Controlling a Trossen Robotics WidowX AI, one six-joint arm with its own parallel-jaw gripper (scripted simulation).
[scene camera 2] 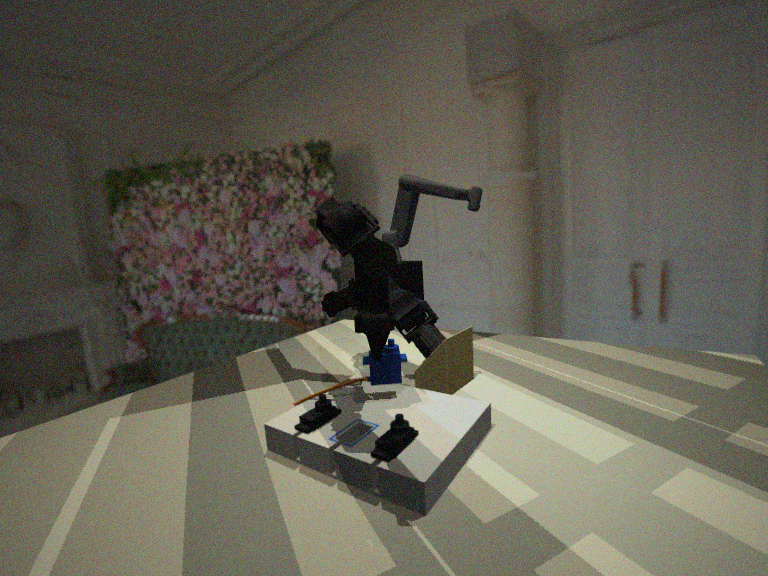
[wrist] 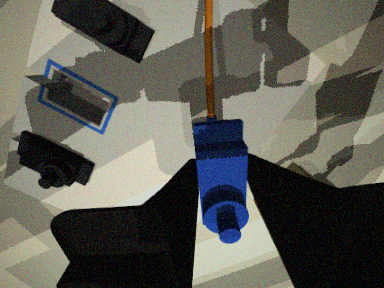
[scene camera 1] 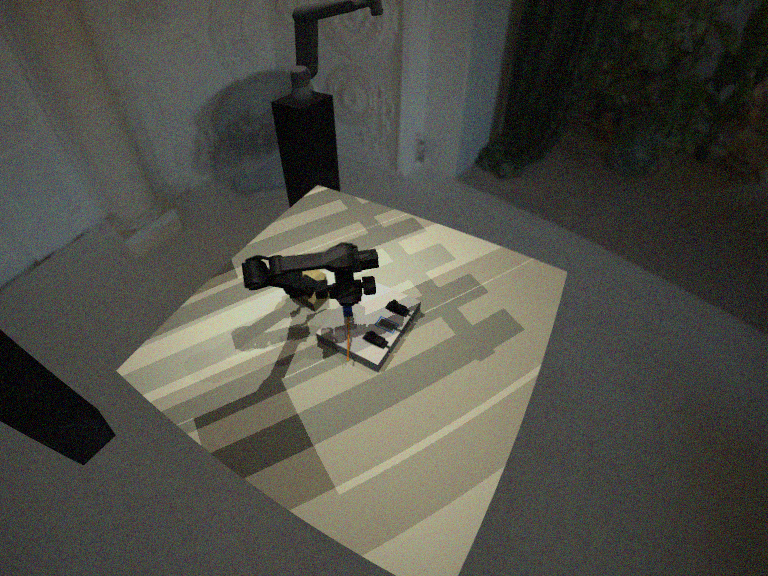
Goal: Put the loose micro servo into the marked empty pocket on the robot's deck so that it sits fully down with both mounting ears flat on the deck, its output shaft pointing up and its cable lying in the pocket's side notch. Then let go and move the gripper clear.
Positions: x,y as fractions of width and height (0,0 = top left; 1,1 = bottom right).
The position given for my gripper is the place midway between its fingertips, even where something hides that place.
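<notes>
There's a blue micro servo (scene camera 2: 0.51,0.64) here, and a white deck (scene camera 2: 0.60,0.74). The deck is in the wrist view (wrist: 0.39,0.48) too, and scene camera 1 (scene camera 1: 0.44,0.58) shows it as well. Then there's my gripper (scene camera 2: 0.49,0.62), which you'd also find in scene camera 1 (scene camera 1: 0.45,0.53) and in the wrist view (wrist: 0.57,0.56).
</notes>
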